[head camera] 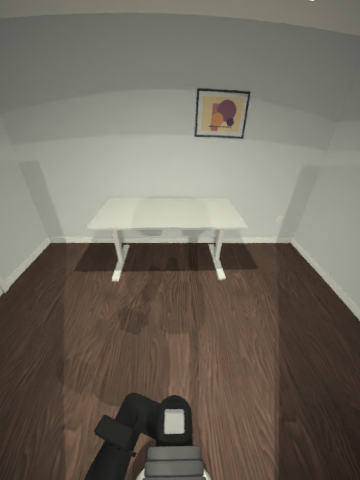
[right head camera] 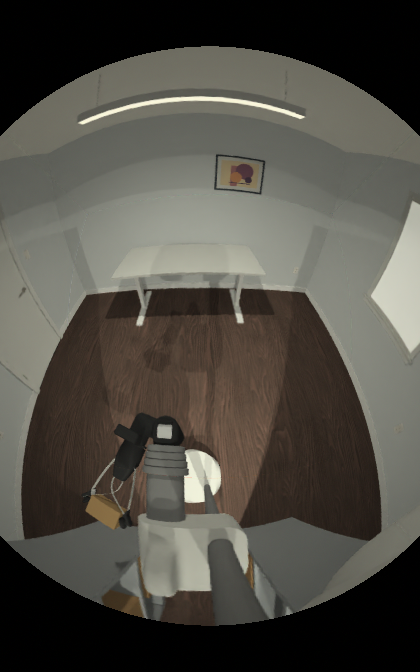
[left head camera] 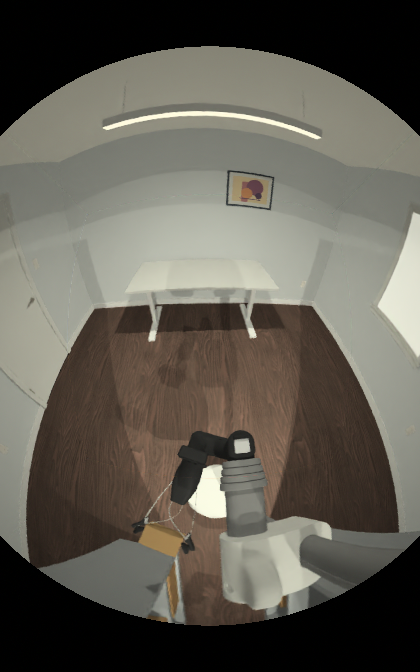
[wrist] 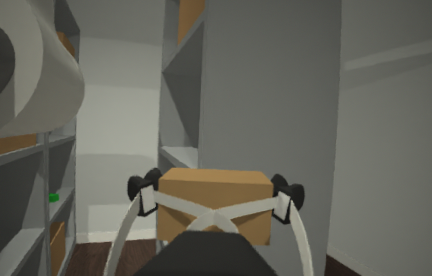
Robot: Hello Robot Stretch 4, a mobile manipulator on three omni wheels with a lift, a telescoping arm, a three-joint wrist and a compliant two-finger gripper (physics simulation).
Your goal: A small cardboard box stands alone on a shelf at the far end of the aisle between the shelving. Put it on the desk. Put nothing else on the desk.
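Frame: origin at the robot's base, x right, y ahead, z up, level; centimetres.
Seen in the pictures: gripper, fingertip midpoint: [wrist: 215, 186].
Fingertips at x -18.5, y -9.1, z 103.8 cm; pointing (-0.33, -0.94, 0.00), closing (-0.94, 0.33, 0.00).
Pixels of each thing's top centre, then the offset from my fingertips to it. Level surfaces: height alone.
- small cardboard box, top centre: [wrist: 216, 174] dz +1.5, dx +0.5, dy +1.5 cm
- white desk, surface height: dz -34.5 cm
- small green object, top centre: [wrist: 50, 194] dz -48.7, dx +62.3, dy -183.5 cm
- Dark wooden floor, surface height: dz -106.5 cm
The small cardboard box [left head camera: 159, 541] [right head camera: 104, 512] [wrist: 215, 179] is held off the floor between the two black fingertips of my gripper [left head camera: 163, 535] [right head camera: 107, 508] [wrist: 215, 186], which is shut on its two sides. In both side head views it is at the lower left, beside the arm. In the head camera the fingers and the box are out of frame. The white desk [head camera: 170, 214] [left head camera: 200, 276] [right head camera: 190, 260] stands ahead against the far wall, apart from the gripper. Its top shows no objects.
Grey shelving [left head camera: 110, 570] [right head camera: 60, 557] [wrist: 270, 100] stands close by the held box in the side head views. In the wrist view, shelves with larger boxes and a small green object [wrist: 53, 198] line an aisle. Dark wooden floor [head camera: 225, 340] lies before the desk. Walls flank it.
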